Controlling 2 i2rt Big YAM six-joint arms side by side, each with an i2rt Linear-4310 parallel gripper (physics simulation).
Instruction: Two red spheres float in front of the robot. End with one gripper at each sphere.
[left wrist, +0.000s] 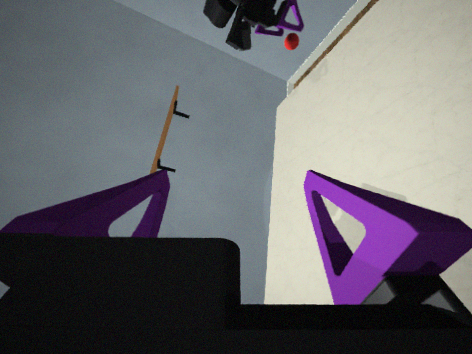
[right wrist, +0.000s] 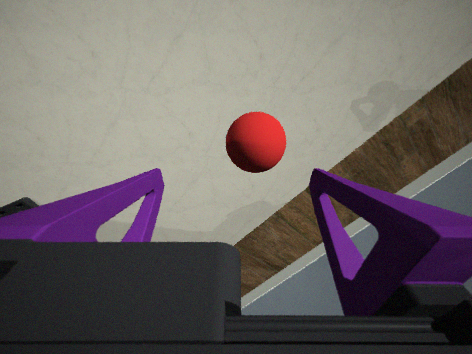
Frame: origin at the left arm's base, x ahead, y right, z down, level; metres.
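Seen in the pictures: left gripper, fingertip midpoint: (left wrist: 236, 177); right gripper, fingertip midpoint: (left wrist: 291, 31) (right wrist: 236, 176).
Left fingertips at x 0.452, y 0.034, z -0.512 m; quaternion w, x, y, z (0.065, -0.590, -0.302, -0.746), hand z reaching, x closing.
Observation:
A point is followed by its place in that frame.
A red sphere (left wrist: 291, 41) {x 0.819, y 0.415, z -0.340 m} (right wrist: 256, 142) {x 0.833, y 0.417, z -0.351 m} floats in front of my right gripper (left wrist: 291, 31) {x 0.814, y 0.435, z -0.349 m} (right wrist: 236, 176) {x 0.814, y 0.435, z -0.349 m}. In the right wrist view it shows beyond the fingertips, slightly above their line and a little right of midway, apart from both fingers. My right gripper is open and empty. In the left wrist view the sphere is small and far off at the top, close by the right gripper's purple fingers. My left gripper (left wrist: 236, 177) {x 0.452, y 0.034, z -0.512 m} is open, with no sphere between its fingers. A second, separate sphere does not show in either view.
The pale marbled surface (left wrist: 380, 120) {x 0.774, y 0.302, z 0.000 m} (right wrist: 125, 90) {x 0.655, y 0.370, z 0.000 m} has a brown wooden edge (left wrist: 332, 47) {x 1.104, y 0.700, z -0.002 m} (right wrist: 400, 145) and carries gripper shadows. An orange-brown board (left wrist: 165, 131) with two black brackets shows against the blue-grey background in the left wrist view.

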